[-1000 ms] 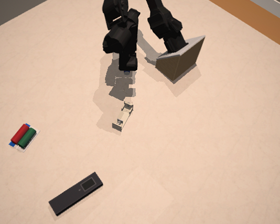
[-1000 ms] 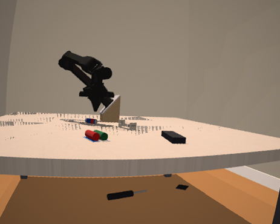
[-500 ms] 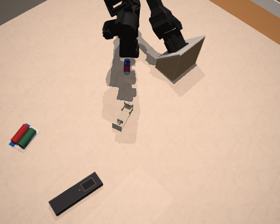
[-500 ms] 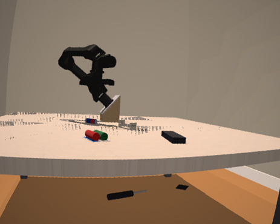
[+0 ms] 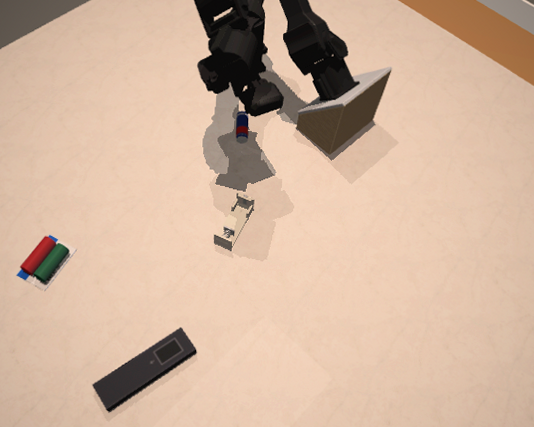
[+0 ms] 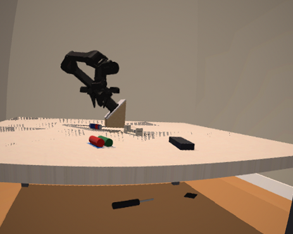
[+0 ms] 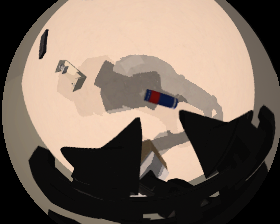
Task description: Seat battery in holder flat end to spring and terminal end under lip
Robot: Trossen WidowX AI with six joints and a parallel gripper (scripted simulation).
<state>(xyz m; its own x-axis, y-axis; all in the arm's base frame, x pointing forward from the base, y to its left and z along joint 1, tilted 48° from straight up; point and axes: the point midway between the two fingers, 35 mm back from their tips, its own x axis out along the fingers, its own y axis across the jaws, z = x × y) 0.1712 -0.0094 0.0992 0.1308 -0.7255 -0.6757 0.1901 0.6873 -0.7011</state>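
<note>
Now: gripper tip 9 cm above the battery, 1 cm to the left of it and 1 cm past it. From my gripper tip the other things lie so: flat black box: 40 cm ahead, 29 cm to the left, 9 cm below; screwdriver: 43 cm ahead, 29 cm below, 14 cm to the left; white card: 44 cm ahead, 9 cm below, 3 cm to the left.
</note>
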